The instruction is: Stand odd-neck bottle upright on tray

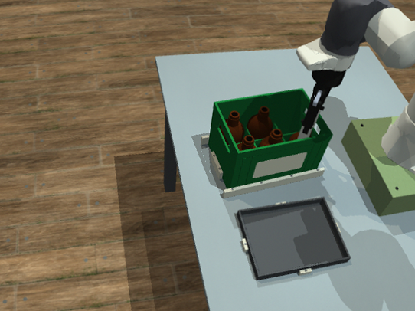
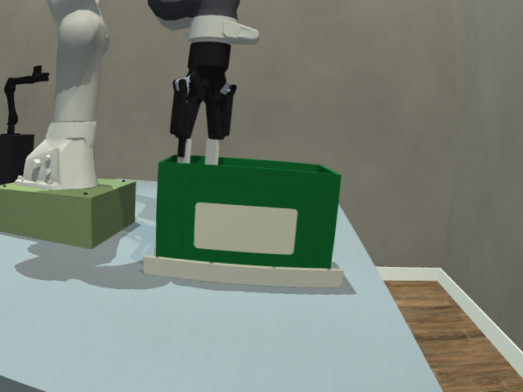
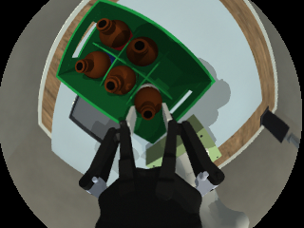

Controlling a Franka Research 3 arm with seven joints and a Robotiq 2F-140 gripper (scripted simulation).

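The green crate lies 90 mm ahead of my hand, 30 mm to the right of it and 90 mm below it. From my hand the other things lie so: dark tray: 70 mm ahead, 240 mm to the left, 160 mm below; then bottle: 100 mm ahead, 80 mm to the right, 90 mm below.
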